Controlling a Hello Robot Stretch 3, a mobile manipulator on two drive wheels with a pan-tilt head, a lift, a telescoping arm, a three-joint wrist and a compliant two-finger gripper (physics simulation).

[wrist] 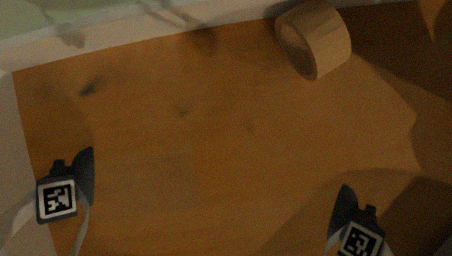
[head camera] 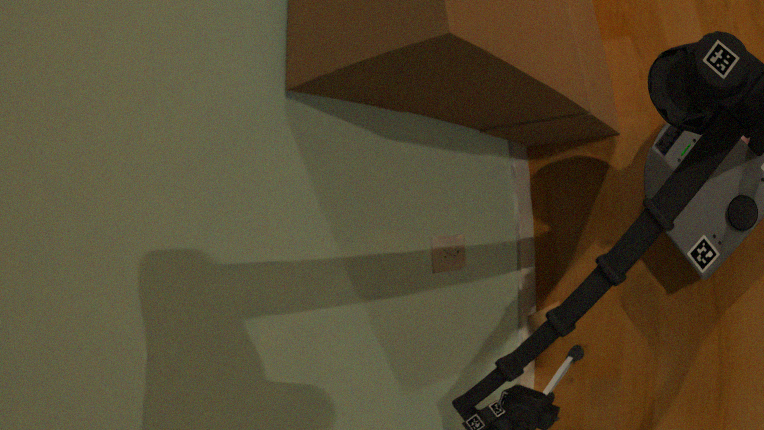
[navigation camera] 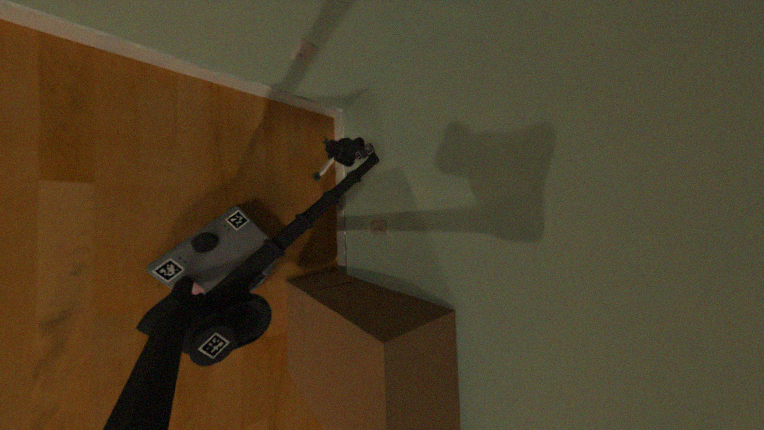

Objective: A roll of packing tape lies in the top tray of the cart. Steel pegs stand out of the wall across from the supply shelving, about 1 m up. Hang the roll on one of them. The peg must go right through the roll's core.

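Places are measured from the robot's base along level axes (x ahead, y left, z up), in millimetres.
Pixels of known places: gripper, fingertip midpoint: [wrist: 214,187] [head camera: 566,384] [navigation camera: 320,160]; robot's base, origin of the base link: [head camera: 739,211] [navigation camera: 205,240].
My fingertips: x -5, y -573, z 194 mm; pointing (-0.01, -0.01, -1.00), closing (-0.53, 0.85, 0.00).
Ahead of a thing's pixels: the offset from my fingertips to its middle.
The tan roll of packing tape {187 mm back, 3 mm right, 147 mm down} [wrist: 334,44] stands on its curved edge on the wooden floor, close to the skirting board, at the upper right of the wrist view. Its core opening faces the lower left there. Whether it touches the board I cannot tell. My gripper [wrist: 214,187] [head camera: 565,381] [navigation camera: 321,158] is open, its fingers wide apart with bare floor seen between them. The roll lies beyond the fingertips, towards the right finger's side. I cannot make out the roll in the head or navigation view. The cart and the wall pegs do not show.
A large brown box-shaped unit [head camera: 374,37] [navigation camera: 336,341] stands against the green wall [head camera: 160,133] [navigation camera: 614,267], beside my base [head camera: 695,213] [navigation camera: 224,245]. My arm [head camera: 580,291] [navigation camera: 320,205] reaches out low near the room corner. Wall outlets {380 mm back, 73 mm left, 206 mm up} [head camera: 448,253] [navigation camera: 378,225] sit low.
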